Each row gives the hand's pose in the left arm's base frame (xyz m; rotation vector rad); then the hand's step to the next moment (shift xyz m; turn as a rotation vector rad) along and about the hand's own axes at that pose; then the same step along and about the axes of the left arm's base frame.
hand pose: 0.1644 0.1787 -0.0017 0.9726 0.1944 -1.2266
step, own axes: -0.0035 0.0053 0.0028 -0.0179 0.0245 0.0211
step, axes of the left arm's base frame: 0.0022 0.0005 0.0066 0.0066 -0.0023 0.0363
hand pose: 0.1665 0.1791 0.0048 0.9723 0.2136 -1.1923
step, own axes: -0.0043 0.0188 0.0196 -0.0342 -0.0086 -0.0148
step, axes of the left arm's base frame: 0.0077 -0.0107 0.0241 -0.0161 0.0338 0.0075
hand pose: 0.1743 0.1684 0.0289 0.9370 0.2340 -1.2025
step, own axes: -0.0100 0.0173 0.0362 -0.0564 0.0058 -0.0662
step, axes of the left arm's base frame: 0.0000 -0.0184 0.0370 0.0036 0.0870 -0.0036
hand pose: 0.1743 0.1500 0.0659 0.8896 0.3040 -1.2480
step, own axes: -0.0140 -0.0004 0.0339 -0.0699 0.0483 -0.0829
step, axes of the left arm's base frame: -0.0137 -0.0149 0.0306 0.0421 0.1103 0.0120
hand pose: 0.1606 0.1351 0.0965 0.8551 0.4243 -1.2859
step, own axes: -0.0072 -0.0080 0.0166 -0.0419 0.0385 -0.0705
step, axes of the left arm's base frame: -0.0124 -0.0081 0.0131 0.0380 0.0822 -0.0030
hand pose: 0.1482 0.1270 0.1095 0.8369 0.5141 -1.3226
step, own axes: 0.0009 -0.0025 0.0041 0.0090 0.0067 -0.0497
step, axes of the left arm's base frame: -0.0028 -0.0038 0.0013 0.0147 0.0331 -0.0358
